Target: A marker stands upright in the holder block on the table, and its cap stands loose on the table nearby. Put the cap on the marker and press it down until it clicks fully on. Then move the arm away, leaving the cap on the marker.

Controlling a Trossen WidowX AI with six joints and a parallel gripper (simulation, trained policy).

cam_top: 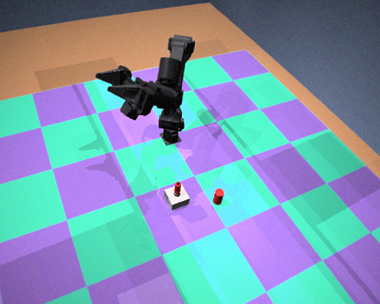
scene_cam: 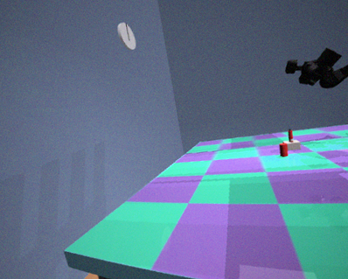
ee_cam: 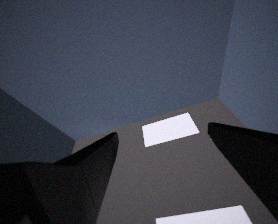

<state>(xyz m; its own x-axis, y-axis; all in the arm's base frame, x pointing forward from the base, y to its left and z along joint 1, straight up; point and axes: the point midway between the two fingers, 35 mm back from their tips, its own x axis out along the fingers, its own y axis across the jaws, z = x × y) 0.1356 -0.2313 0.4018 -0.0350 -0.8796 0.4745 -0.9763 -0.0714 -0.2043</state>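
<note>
Now: gripper tip 39 cm above the red cap, 28 cm to the right of it and 19 cm short of it. Round my gripper tip: white holder block: 40 cm below, 16 cm to the left, 13 cm ahead.
</note>
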